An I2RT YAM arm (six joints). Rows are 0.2 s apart.
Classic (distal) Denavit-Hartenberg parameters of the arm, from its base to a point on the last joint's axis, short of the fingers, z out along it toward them. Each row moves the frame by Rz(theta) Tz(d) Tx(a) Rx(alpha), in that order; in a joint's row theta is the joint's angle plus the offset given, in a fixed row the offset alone. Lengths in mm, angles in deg.
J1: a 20, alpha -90, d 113.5, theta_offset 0
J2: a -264, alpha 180, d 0, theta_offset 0
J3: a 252.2, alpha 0, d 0, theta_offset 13.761
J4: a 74, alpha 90, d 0, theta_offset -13.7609
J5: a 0, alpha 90, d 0, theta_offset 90
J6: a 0, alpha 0, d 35.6, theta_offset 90
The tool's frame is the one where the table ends.
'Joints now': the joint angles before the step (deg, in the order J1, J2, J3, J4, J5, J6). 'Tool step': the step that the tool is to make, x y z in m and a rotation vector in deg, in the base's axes. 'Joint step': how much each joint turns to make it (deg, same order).
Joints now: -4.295, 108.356, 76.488, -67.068, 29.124, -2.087
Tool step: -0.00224, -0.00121, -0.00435, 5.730, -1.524, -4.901
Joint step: -0.874, 0.020, -0.634, 0.218, -6.404, 3.387
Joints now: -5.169, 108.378, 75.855, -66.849, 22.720, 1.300
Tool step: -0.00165, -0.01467, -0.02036, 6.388, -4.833, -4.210
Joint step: -3.323, 0.065, -4.286, 8.394, -6.972, 0.000
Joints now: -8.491, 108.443, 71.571, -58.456, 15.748, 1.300
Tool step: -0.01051, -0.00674, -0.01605, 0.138, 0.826, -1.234
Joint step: -1.487, 0.000, -4.066, 3.299, 0.021, -0.262
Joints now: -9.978, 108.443, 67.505, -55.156, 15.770, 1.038
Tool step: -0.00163, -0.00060, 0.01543, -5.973, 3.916, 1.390
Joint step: 0.546, -0.568, 2.602, -6.033, 6.601, 0.021
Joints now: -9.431, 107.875, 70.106, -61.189, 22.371, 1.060
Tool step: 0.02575, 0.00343, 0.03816, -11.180, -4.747, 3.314
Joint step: 2.251, -0.108, 8.634, -2.403, 10.426, -0.022
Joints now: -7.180, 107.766, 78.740, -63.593, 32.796, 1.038
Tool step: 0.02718, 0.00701, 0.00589, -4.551, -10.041, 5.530
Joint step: 1.880, 0.262, 1.092, 12.306, 3.170, -4.699
